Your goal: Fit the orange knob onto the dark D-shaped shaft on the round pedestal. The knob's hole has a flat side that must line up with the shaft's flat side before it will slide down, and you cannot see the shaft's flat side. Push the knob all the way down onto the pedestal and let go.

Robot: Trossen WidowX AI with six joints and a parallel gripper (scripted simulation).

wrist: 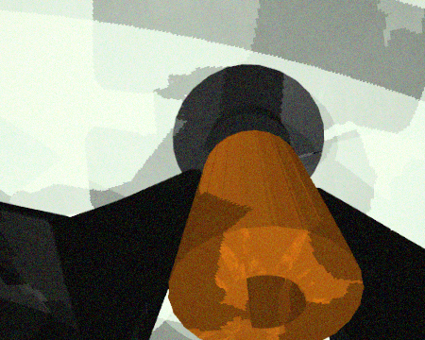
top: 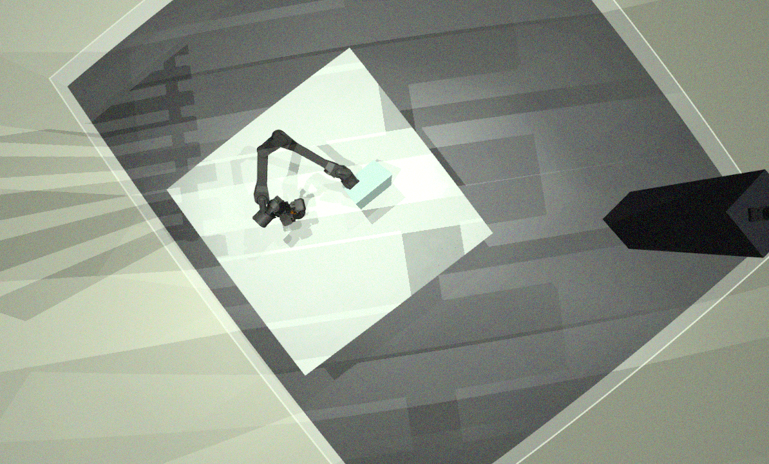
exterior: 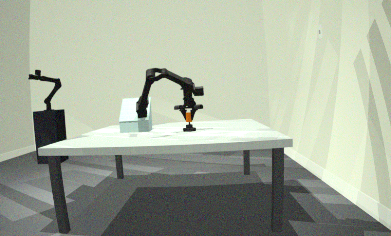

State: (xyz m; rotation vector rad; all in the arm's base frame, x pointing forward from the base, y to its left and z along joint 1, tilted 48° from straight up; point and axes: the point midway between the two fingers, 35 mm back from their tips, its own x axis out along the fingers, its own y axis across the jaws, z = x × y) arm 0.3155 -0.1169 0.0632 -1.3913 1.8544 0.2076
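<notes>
Now: the orange knob 2 cm above my gripper tip. From my gripper tip the other things lie so: pedestal 4 cm below.
</notes>
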